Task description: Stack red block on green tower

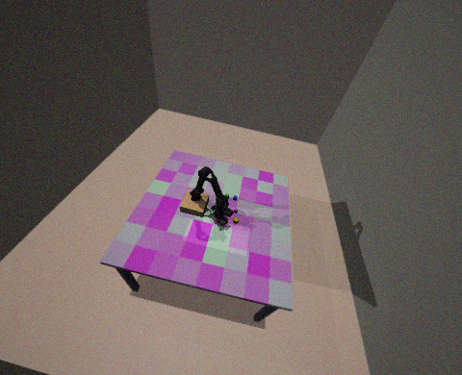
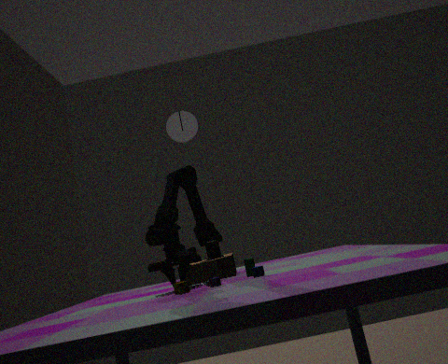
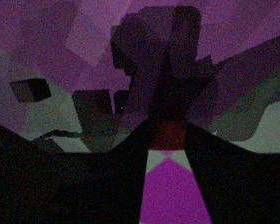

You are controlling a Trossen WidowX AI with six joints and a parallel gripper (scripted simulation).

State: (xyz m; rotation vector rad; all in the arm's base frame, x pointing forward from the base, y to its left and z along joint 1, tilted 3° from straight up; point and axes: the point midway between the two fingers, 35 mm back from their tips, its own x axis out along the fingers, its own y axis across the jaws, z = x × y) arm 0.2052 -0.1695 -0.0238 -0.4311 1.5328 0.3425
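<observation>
Now: the blue block 15 cm ahead of my gripper tip, 25 cm to the left of it and 1 cm above it. From my gripper tip the other things lie so: yellow block 14 cm ahead, 1 cm above; red block 1 cm above.
</observation>
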